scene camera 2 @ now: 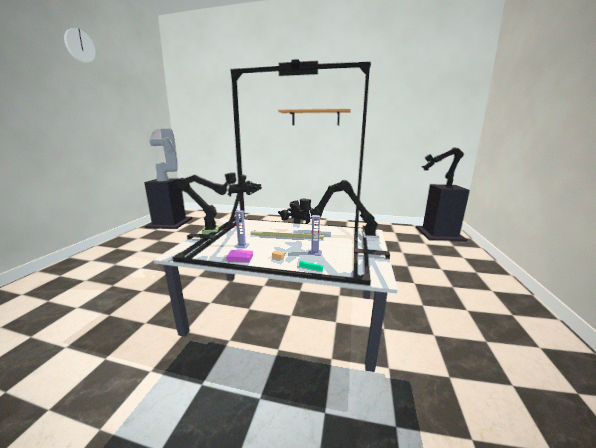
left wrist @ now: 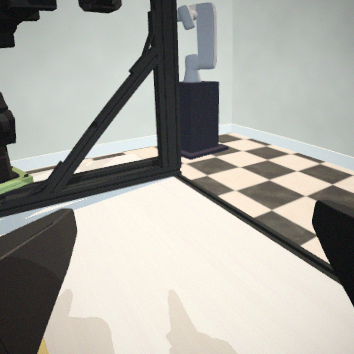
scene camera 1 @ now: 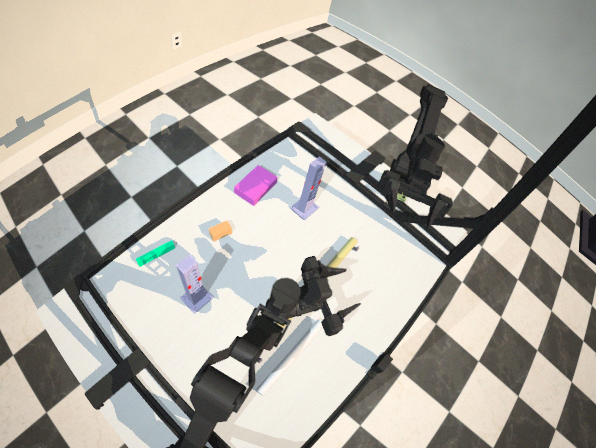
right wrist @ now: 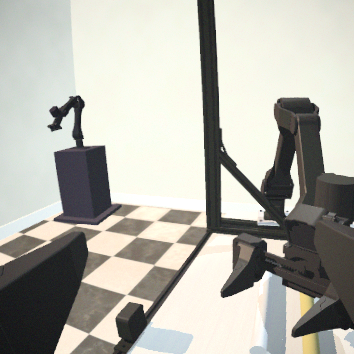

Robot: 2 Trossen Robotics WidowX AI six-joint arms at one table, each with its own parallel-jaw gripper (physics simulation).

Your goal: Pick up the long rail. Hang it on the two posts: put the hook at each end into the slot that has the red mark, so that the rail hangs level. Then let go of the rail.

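Pixels of known places: left gripper, fingertip midpoint: point(scene camera 2: 282, 210) point(left wrist: 197, 217) point(scene camera 1: 353, 286) point(right wrist: 253, 312); right gripper, fingertip midpoint: point(scene camera 2: 261, 186) point(scene camera 1: 411, 219) point(right wrist: 201, 238); left arm's base, origin of the base link: point(scene camera 2: 370, 233) point(right wrist: 274, 215); right arm's base, origin of the base link: point(scene camera 2: 210, 228).
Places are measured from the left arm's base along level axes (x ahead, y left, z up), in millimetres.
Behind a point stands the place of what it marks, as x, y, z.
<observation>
The long yellow rail point(scene camera 1: 344, 252) {713, 27, -3} point(scene camera 2: 270, 234) {640, 46, -15} point(right wrist: 310, 345) {491, 39, -3} lies on the table; in scene camera 1 the left arm hides much of it. A small hook shows at its upper end. Two lilac slotted posts with red marks stand upright: one post point(scene camera 1: 191, 275) {341, 250, 150} point(scene camera 2: 315, 235) nearer the green bar, one post point(scene camera 1: 313, 184) {764, 200, 115} point(scene camera 2: 241, 227) {764, 221, 91} nearer the magenta block. My left gripper point(scene camera 1: 352, 287) {571, -48, 121} point(scene camera 2: 284, 215) {571, -48, 121} point(left wrist: 197, 217) {571, -48, 121} point(right wrist: 253, 312) {571, -48, 121} is open and empty, above the table beside the rail's upper end in scene camera 1. My right gripper point(scene camera 1: 413, 217) {713, -71, 275} point(scene camera 2: 259, 187) {713, -71, 275} point(right wrist: 201, 238) {713, -71, 275} is open and empty, raised near the frame.
A white bar point(scene camera 1: 290, 357) {369, -29, -3} point(right wrist: 262, 320) {445, -32, -3} lies beside the rail, under the left arm. A magenta block point(scene camera 1: 256, 185) {727, 365, 2} point(scene camera 2: 240, 256) {722, 409, 2}, an orange block point(scene camera 1: 220, 230) {534, 340, 2} point(scene camera 2: 278, 255) {533, 364, -4} and a green bar point(scene camera 1: 155, 253) {356, 433, -3} point(scene camera 2: 310, 266) {361, 447, -14} lie beyond the posts in scene camera 1. Black frame beams edge the table.
</observation>
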